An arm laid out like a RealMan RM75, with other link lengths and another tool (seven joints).
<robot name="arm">
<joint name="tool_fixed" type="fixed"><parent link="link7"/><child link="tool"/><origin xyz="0.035 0.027 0.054" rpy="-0.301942 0 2.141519"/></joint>
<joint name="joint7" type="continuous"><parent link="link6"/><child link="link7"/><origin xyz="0 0.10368 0" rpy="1.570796 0 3.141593"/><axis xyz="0 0 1"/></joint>
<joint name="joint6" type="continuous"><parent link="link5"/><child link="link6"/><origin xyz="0 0 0" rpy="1.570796 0 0"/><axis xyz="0 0 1"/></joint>
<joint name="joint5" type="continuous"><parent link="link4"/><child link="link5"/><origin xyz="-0.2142 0 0" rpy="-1.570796 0 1.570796"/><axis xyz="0 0 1"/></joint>
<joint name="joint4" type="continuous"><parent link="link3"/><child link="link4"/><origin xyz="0 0 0" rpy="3.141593 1.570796 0"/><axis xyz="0 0 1"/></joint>
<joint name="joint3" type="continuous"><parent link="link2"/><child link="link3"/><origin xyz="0.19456 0 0" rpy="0 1.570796 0"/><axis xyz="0 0 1"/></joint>
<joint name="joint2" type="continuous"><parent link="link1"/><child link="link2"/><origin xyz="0 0 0" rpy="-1.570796 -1.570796 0"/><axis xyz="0 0 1"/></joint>
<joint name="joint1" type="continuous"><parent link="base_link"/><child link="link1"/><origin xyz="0 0 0.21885"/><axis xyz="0 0 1"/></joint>
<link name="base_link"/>
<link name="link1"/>
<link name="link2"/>
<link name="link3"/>
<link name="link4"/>
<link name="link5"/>
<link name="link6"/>
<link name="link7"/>
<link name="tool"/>
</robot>
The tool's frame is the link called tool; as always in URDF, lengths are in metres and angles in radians. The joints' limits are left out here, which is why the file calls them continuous.
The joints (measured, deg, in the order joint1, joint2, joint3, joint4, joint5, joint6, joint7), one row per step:
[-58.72 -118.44 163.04 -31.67 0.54 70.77 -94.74]
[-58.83 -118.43 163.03 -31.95 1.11 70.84 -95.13]
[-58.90 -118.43 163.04 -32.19 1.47 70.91 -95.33]
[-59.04 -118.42 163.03 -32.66 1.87 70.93 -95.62]
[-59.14 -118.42 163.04 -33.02 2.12 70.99 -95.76]
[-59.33 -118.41 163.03 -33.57 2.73 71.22 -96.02]
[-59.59 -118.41 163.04 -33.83 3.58 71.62 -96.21]
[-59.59 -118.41 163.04 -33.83 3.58 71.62 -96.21]
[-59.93 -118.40 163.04 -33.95 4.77 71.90 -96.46]
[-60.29 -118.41 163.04 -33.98 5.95 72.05 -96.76]
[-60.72 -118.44 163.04 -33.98 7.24 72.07 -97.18]
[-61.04 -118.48 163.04 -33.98 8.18 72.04 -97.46]
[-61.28 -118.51 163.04 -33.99 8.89 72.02 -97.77]
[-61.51 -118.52 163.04 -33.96 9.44 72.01 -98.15]
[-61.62 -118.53 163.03 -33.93 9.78 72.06 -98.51]
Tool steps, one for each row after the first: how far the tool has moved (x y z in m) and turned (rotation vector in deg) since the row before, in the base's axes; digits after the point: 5 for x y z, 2 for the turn. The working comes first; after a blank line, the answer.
Tool pose at each row, in the base's axes (x y z in m, rotation vector in deg; the steps are taken from these numbers as rounded here):
[-0.19166 0.38444 -0.00761 -137.93 99.80 43.02]
[-0.19267 0.38444 -0.00700 -138.40 99.73 43.47]
[-0.19340 0.38441 -0.00643 -138.65 99.74 43.82]
[-0.19443 0.38504 -0.00478 -138.87 99.52 44.54]
[-0.19504 0.38540 -0.00355 -138.96 99.45 45.04]
[-0.19595 0.38551 -0.00194 -139.24 99.54 45.72]
[-0.19583 0.38471 -0.00206 -139.60 100.29 45.94]
[-0.19583 0.38471 -0.00206 -139.60 100.29 45.94]
[-0.19581 0.38379 -0.00295 -140.10 101.28 46.34]
[-0.19565 0.38306 -0.00421 140.58 -102.20 -46.75]
[-0.19541 0.38264 -0.00567 139.44 -101.84 -46.76]
[-0.19526 0.38237 -0.00681 138.58 -101.60 -46.82]
[-0.19520 0.38223 -0.00757 138.03 -101.30 -46.86]
[-0.19480 0.38236 -0.00817 137.71 -100.99 -46.82]
[-0.19466 0.38227 -0.00862 137.67 -100.63 -46.64]

[-0.00101 0.00000 0.00061 -0.17 0.40 0.33]
[-0.00073 -0.00003 0.00057 -0.10 0.30 0.16]
[-0.00103 0.00063 0.00165 0.12 0.45 0.26]
[-0.00061 0.00036 0.00123 0.07 0.33 0.12]
[-0.00091 0.00011 0.00161 -0.12 0.55 0.18]
[0.00012 -0.00080 -0.00012 -0.64 0.48 -0.05]
[0.00000 0.00000 0.00000 0.00 0.00 0.00]
[0.00002 -0.00092 -0.00089 -0.84 0.72 -0.04]
[0.00016 -0.00073 -0.00126 -0.82 0.72 -0.02]
[0.00024 -0.00042 -0.00146 -0.79 0.81 0.05]
[0.00015 -0.00027 -0.00114 -0.56 0.62 0.01]
[0.00006 -0.00014 -0.00076 -0.39 0.45 0.10]
[0.00040 0.00013 -0.00060 -0.30 0.28 0.15]
[0.00014 -0.00009 -0.00045 -0.22 0.08 0.24]

